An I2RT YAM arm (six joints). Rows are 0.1 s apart.
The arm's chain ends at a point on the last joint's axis. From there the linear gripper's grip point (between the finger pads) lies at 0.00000 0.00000 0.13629 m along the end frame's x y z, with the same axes.
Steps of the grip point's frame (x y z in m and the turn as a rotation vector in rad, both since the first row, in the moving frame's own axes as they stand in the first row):
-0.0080, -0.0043, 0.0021, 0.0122, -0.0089, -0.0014
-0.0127, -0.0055, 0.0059, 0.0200, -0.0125, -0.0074
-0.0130, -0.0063, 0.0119, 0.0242, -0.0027, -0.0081
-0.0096, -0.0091, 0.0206, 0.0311, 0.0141, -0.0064
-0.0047, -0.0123, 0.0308, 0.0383, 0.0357, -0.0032
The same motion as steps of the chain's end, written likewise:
-0.0068, -0.0026, 0.0021, 0.0122, -0.0089, -0.0014
-0.0110, -0.0028, 0.0059, 0.0200, -0.0125, -0.0074
-0.0126, -0.0030, 0.0119, 0.0242, -0.0027, -0.0081
-0.0115, -0.0049, 0.0207, 0.0311, 0.0141, -0.0064
-0.0096, -0.0071, 0.0310, 0.0383, 0.0357, -0.0032

